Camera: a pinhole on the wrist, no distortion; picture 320 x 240 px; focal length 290.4 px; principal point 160.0 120.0 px. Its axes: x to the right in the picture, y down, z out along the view. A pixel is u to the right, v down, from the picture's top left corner.
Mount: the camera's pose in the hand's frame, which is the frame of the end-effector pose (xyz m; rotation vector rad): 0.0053 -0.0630 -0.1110 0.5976 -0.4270 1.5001
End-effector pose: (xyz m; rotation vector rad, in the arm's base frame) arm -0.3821 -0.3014 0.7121 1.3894 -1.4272 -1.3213
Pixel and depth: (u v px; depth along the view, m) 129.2 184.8 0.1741
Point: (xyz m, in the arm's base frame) -0.3566 -0.2606 0.5320
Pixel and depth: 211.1 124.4 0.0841
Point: -0.3267 -0.3086 0.6182
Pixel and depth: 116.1 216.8 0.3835
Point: -0.4551 -0.1482 0.3560
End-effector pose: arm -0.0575 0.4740 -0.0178 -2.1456 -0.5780 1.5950
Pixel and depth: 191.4 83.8 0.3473
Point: -0.2305 0.7362 0.0001
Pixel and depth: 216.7 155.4 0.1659
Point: -0.1087 0.5943 0.0447
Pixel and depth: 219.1 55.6 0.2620
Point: -0.1662 0.6817 -0.0250
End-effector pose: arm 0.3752 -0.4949 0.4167 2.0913 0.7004 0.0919
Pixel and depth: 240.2 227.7 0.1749
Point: 0.3025 -0.5042 0.2832
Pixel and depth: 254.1 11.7 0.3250
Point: 0.4959 -0.4817 0.1332
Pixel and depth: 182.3 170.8 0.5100
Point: 0.2982 -0.6012 -0.0386
